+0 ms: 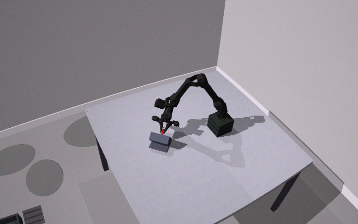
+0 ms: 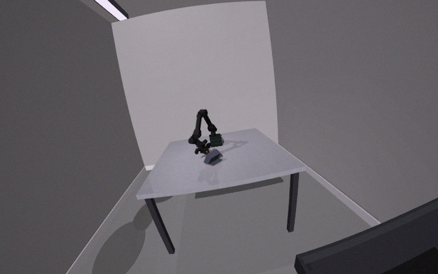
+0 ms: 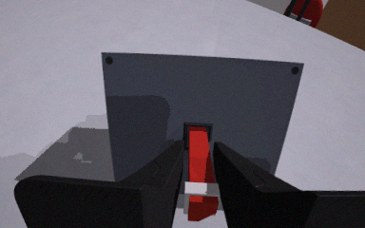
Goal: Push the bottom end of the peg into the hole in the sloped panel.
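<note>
Right now my gripper tip is 10 mm to the left of the peg, 10 mm below it and 10 mm past it. The rest, counted from my gripper tip: panel (30 mm to the left, 20 mm below, 20 mm ahead).
</note>
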